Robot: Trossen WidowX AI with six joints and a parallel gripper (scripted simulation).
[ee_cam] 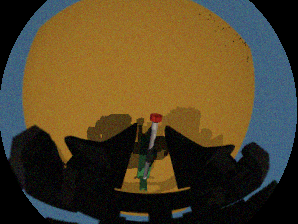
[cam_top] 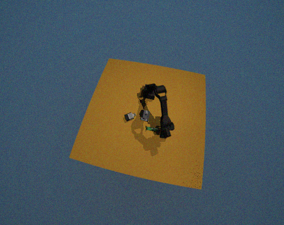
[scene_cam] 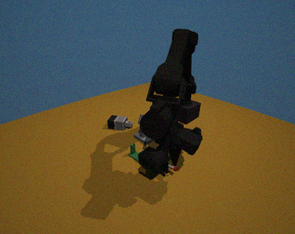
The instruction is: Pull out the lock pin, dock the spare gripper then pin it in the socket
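The green mount is 10 cm to the right of my gripper tip and 1 cm below it. The rest, counted from my gripper tip: grey mount: 13 cm behind, 20 cm to the right, 2 cm above; spare gripper: 11 cm behind, 35 cm to the right, 1 cm below.
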